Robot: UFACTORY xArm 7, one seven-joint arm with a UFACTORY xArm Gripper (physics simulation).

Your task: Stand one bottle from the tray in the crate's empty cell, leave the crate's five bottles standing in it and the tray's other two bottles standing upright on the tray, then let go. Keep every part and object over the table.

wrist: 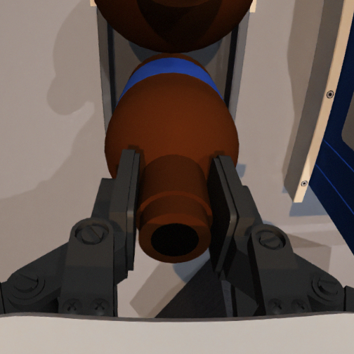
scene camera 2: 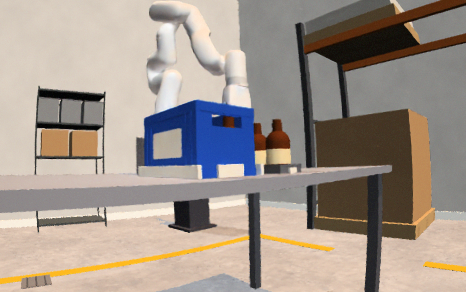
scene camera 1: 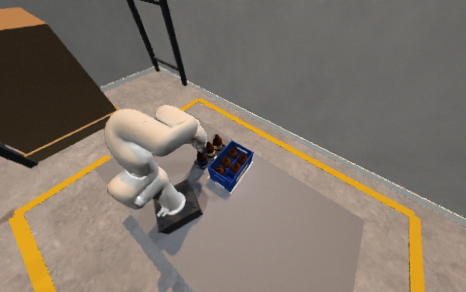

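Pixels of known places: gripper, between the fingertips: [scene camera 1: 201,153]; arm's base, origin of its link: [scene camera 1: 174,203].
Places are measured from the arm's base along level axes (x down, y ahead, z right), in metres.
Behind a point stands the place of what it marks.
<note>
My gripper [wrist: 172,180] is shut on the neck of the near end bottle [scene camera 1: 202,159] {x 0.028, y 0.325, z -0.057 m} [wrist: 172,115], which is brown with a blue band and upright in the tray's row. The fingers are hidden behind the crate in scene camera 2. The middle bottle [scene camera 1: 210,148] {x 0.012, y 0.426, z -0.057 m} [scene camera 2: 259,141] {x 0.030, y 0.465, z -0.056 m} [wrist: 174,22] and the far bottle [scene camera 1: 217,141] {x 0.011, y 0.509, z -0.050 m} [scene camera 2: 277,141] {x 0.038, y 0.547, z -0.035 m} stand upright on the grey tray [scene camera 2: 295,169] {x 0.120, y 0.581, z -0.073 m} [wrist: 241,50]. The blue crate [scene camera 1: 220,181] {x 0.051, y 0.261, z 0.140 m} [scene camera 2: 225,150] {x 0.066, y 0.532, z 0.162 m} [wrist: 336,175] stands beside the tray. Its five bottles stand inside; the empty cell is at its near corner in scene camera 1.
Pale strips [scene camera 2: 170,171] {x 0.113, y 0.430, z 0.251 m} [wrist: 320,120] lie along the crate's base on the grey table [scene camera 1: 280,225] {x 0.129, y 0.240, z 0.593 m} [scene camera 2: 350,175] {x 0.148, y 0.699, z -0.217 m}. The arm's dark base block [scene camera 1: 180,212] {x -0.007, y -0.018, z 0.066 m} is near the tray. A tall rack [scene camera 2: 306,125] and a large carton [scene camera 2: 362,170] stand beyond the table.
</note>
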